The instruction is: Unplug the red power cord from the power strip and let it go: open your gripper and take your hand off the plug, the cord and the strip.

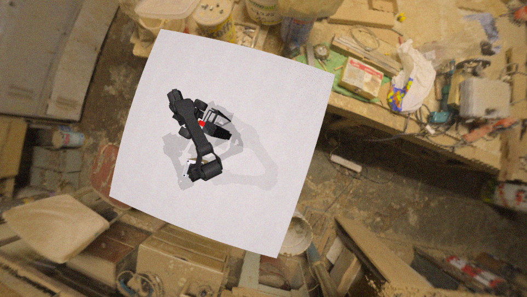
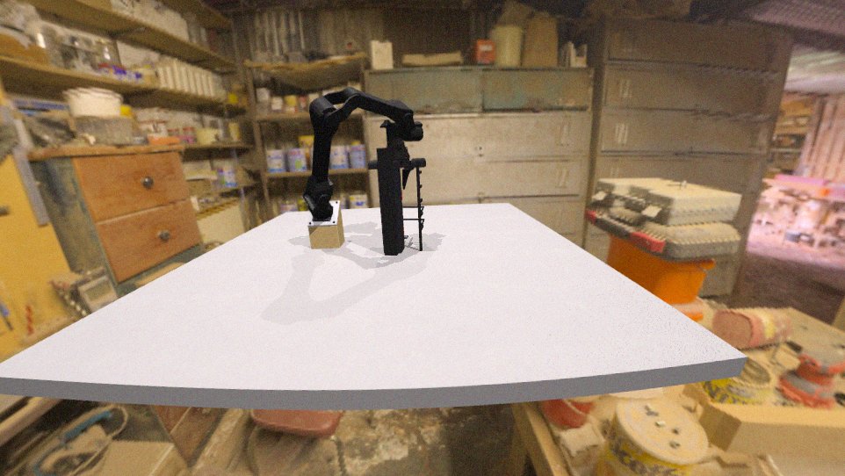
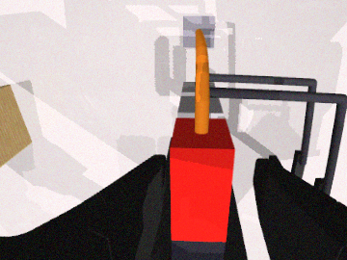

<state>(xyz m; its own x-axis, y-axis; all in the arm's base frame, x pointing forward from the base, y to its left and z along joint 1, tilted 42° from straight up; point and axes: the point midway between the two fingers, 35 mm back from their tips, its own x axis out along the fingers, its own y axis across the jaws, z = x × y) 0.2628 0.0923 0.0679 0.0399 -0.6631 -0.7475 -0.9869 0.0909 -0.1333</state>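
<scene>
Now: the red plug 40 mm to the right of my gripper tip and 10 mm below it. Also, from my gripper tip: thin black rack frame 70 mm ahead, 110 mm to the right, 40 mm below.
</scene>
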